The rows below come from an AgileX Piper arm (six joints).
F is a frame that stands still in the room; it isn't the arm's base.
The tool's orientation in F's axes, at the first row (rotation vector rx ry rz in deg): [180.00, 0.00, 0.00]
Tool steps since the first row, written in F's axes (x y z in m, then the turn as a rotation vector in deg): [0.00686, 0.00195, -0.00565, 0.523, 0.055, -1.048]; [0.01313, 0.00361, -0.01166, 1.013, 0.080, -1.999]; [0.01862, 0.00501, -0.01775, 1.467, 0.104, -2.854]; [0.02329, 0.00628, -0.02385, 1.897, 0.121, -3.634]
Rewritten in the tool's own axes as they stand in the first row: [0.00686, -0.00195, 0.00565, 0.523, -0.055, 1.048]; [0.01313, -0.00361, 0.01166, 1.013, -0.080, 1.999]; [0.01862, -0.00501, 0.01775, 1.467, -0.104, 2.854]; [0.02329, -0.00628, 0.02385, 1.897, -0.121, 3.634]
